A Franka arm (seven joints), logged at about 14 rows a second.
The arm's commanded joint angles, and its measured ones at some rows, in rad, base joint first. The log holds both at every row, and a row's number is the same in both.
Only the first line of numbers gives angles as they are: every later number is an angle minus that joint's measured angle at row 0.
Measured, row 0:
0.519, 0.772, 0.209, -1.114, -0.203, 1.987, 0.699
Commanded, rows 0 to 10:
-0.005, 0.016, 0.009, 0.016, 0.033, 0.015, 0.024
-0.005, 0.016, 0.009, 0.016, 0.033, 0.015, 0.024
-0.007, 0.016, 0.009, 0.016, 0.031, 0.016, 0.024
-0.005, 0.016, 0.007, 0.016, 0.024, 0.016, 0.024
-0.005, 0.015, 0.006, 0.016, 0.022, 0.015, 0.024
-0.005, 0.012, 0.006, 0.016, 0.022, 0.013, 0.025
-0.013, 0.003, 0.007, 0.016, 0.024, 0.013, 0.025
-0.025, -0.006, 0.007, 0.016, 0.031, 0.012, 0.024
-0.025, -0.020, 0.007, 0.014, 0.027, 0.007, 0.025
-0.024, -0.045, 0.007, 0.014, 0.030, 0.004, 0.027
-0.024, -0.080, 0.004, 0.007, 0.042, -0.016, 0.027
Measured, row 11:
-0.016, -0.019, -0.001, 0.027, 0.016, 0.000, 0.001
